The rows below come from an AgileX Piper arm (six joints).
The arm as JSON. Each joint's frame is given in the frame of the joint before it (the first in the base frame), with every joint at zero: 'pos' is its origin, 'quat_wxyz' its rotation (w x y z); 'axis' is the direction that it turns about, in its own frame. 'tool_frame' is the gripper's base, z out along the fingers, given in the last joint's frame.
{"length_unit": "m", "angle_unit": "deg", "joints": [
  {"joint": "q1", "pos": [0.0, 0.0, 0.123], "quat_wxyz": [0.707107, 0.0, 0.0, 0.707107], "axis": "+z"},
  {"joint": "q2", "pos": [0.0, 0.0, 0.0], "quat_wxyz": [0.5, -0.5, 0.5, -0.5], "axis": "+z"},
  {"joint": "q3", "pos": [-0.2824, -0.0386, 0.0], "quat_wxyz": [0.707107, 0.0, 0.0, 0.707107], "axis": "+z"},
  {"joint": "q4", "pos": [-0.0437, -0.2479, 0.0], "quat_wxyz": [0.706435, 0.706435, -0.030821, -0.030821], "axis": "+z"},
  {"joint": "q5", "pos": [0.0, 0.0, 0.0], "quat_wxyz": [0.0, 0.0, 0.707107, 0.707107], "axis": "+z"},
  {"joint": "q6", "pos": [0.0, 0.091, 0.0], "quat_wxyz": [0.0, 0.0, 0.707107, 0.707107], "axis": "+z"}
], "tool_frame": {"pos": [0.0, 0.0, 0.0], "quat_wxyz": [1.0, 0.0, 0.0, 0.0]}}
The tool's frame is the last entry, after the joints.
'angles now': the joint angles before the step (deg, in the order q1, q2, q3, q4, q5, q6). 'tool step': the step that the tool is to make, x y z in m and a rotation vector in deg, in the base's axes. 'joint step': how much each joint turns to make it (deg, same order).
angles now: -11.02 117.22 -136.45 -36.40 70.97 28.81
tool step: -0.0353 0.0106 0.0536 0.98 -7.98 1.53
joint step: 0.00 -5.11 -4.28 3.28 1.35 -1.16
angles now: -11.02 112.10 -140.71 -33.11 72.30 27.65
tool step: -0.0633 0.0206 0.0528 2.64 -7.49 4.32
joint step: 0.01 -11.52 4.00 6.19 0.08 -1.25
